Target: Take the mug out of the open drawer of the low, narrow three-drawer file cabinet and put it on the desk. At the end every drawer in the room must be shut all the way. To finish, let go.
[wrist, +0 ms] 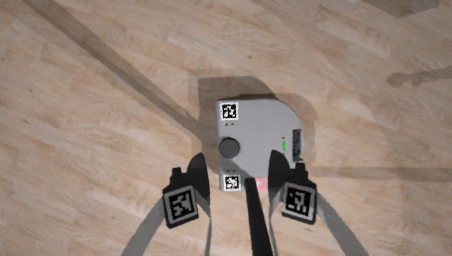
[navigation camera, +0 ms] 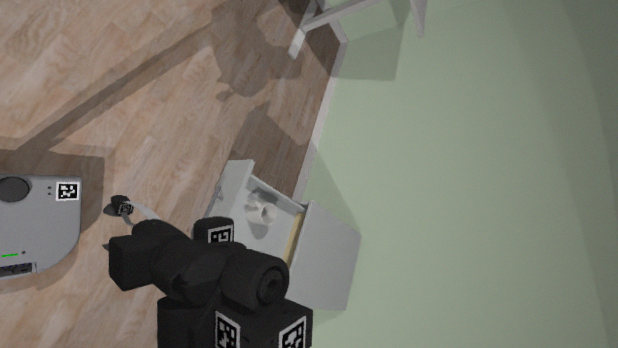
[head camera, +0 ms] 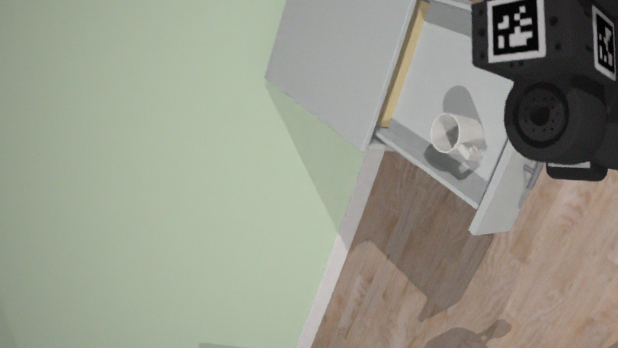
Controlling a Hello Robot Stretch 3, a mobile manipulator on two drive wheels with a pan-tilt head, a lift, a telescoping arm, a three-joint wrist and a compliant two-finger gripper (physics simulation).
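The white mug (head camera: 457, 134) (navigation camera: 260, 214) stands upright inside the open drawer (head camera: 440, 60) (navigation camera: 235, 182), near one side wall, its handle towards the drawer front. The drawer belongs to the low grey-white file cabinet (head camera: 340, 60) (navigation camera: 325, 255) against the green wall. My gripper (navigation camera: 107, 226) (wrist: 237, 169) is open, with nothing between its fingers. It is outside the drawer, beyond the drawer front and pointing down towards my base in the wrist view. The wrist covers part of the drawer in the head and navigation views. The desk cannot be identified for certain.
My wheeled base (navigation camera: 40, 225) (wrist: 260, 125) stands on the wooden floor. The wrist joints (head camera: 542, 120) (navigation camera: 255, 280) hang over the drawer's side and front. White furniture legs (navigation camera: 300, 40) show at the top of the navigation view, near the wall (head camera: 150, 150) (navigation camera: 450, 175).
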